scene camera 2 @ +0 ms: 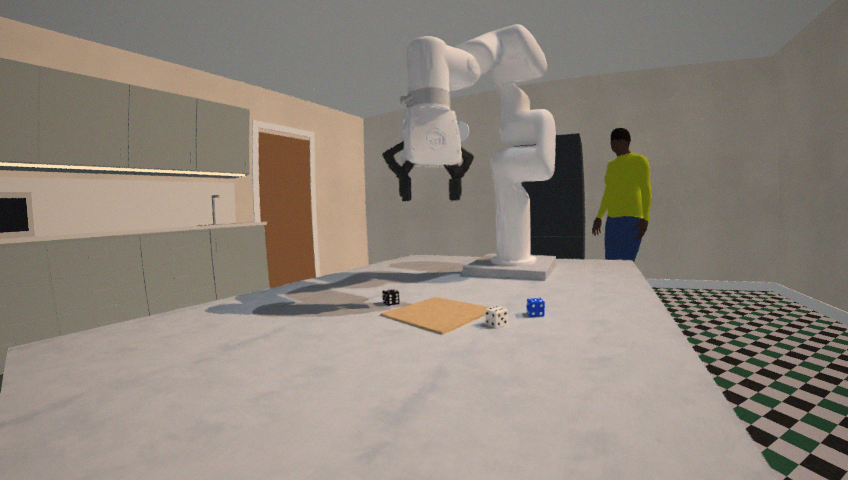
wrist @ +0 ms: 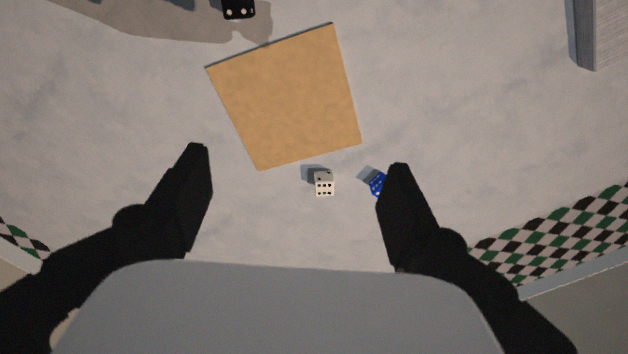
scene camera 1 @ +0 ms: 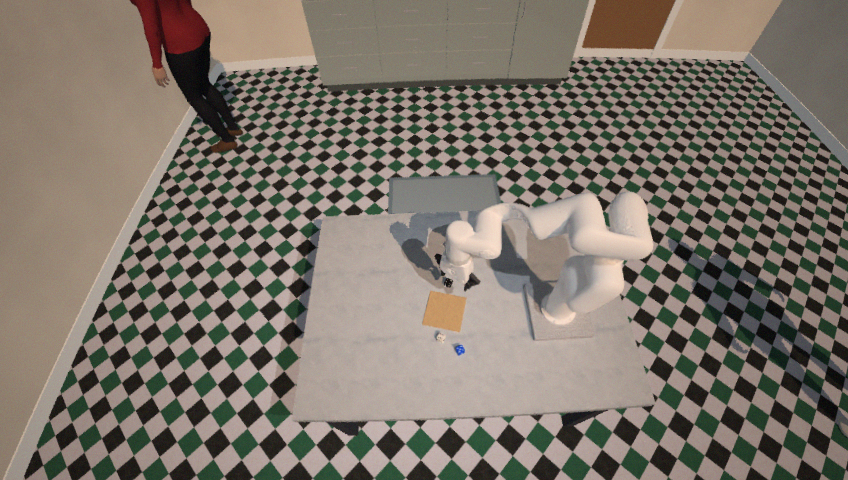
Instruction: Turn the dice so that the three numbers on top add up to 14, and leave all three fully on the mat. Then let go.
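Places are measured from the arm's base along level axes (x ahead, y left, z up), in millimetres.
Where they show: gripper, fingertip midpoint: [scene camera 2: 431,200] [wrist: 298,177] [scene camera 1: 455,280]; arm's base at its link origin: [scene camera 2: 513,261] [scene camera 1: 557,309].
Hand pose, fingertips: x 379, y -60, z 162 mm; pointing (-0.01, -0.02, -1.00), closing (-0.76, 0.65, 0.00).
Each offset is from my fingertips to the top centre of the thing. Level surfaces: height alone.
A tan square mat @[dz -187, dx +35, dy +24 mm] [scene camera 1: 444,311] [scene camera 2: 437,315] [wrist: 290,100] lies flat on the table. A black die @[dz -166, dx +11, dy -88 mm] [scene camera 1: 448,283] [scene camera 2: 390,297] [wrist: 239,9] rests off the mat, cut by the wrist view's top edge. A white die @[dz -166, dx +57, dy +131 mm] [scene camera 1: 440,337] [scene camera 2: 497,317] [wrist: 324,185] sits beside the opposite mat edge; the wrist view shows its six-pip and two-pip faces. A blue die @[dz -166, dx -5, dy +180 mm] [scene camera 1: 460,349] [scene camera 2: 535,307] [wrist: 377,184] lies farther off the mat, partly hidden by a finger in the wrist view. My gripper [scene camera 1: 455,271] [scene camera 2: 430,198] [wrist: 298,177] is open and empty, high above the table.
The robot's base plate [scene camera 1: 562,334] [scene camera 2: 505,273] [wrist: 612,40] stands on the pale table @[dz -191 mm] [scene camera 1: 368,380] [scene camera 2: 297,380]. Arm shadows fall around the black die. A person in red [scene camera 1: 184,35] stands beyond the table; a person in yellow [scene camera 2: 627,184] stands behind the arm.
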